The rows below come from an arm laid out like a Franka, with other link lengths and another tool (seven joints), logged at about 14 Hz.
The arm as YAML. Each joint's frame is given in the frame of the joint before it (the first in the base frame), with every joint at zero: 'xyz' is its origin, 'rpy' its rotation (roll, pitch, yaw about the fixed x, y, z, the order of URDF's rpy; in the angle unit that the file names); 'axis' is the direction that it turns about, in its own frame. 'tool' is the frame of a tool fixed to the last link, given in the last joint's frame.
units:
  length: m
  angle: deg
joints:
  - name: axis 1
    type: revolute
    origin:
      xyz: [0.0, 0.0, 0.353]
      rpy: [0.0, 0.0, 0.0]
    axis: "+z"
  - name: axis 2
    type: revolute
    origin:
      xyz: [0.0, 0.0, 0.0]
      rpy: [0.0, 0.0, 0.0]
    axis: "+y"
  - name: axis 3
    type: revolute
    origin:
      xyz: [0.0, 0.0, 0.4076]
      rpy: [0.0, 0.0, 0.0]
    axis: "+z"
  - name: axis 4
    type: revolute
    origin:
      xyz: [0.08, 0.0, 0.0]
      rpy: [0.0, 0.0, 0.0]
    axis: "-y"
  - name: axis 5
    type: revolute
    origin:
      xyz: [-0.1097, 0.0, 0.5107]
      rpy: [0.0, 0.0, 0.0]
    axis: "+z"
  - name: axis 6
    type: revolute
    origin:
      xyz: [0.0, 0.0, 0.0]
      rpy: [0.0, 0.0, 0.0]
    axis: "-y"
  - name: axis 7
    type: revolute
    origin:
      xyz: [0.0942, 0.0, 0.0]
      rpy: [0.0, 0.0, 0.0]
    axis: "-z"
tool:
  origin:
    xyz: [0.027, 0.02, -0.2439]
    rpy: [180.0, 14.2, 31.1]
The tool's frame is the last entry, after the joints.
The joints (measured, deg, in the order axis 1, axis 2, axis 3, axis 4, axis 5, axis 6, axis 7), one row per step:
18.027 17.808 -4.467 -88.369 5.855 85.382 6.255
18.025 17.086 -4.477 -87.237 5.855 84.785 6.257
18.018 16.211 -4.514 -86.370 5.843 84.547 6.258
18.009 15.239 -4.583 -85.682 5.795 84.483 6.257
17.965 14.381 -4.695 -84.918 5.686 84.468 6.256
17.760 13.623 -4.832 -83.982 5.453 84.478 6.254
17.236 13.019 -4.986 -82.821 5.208 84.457 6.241
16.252 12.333 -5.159 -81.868 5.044 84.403 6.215
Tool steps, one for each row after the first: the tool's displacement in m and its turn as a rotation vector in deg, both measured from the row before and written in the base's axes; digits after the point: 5 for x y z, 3 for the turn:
0.00209 0.00066 0.02011 0.363 -1.205 0.058
0.00186 -0.00003 0.01987 0.404 -1.448 -0.003
0.00133 -0.00086 0.01959 0.386 -1.547 -0.045
0.00195 -0.00202 0.01895 0.309 -1.578 -0.115
0.00328 -0.00476 0.01944 0.193 -1.704 -0.284
0.00504 -0.00893 0.01980 0.164 -1.752 -0.608
0.00485 -0.01524 0.01888 0.190 -1.582 -1.091

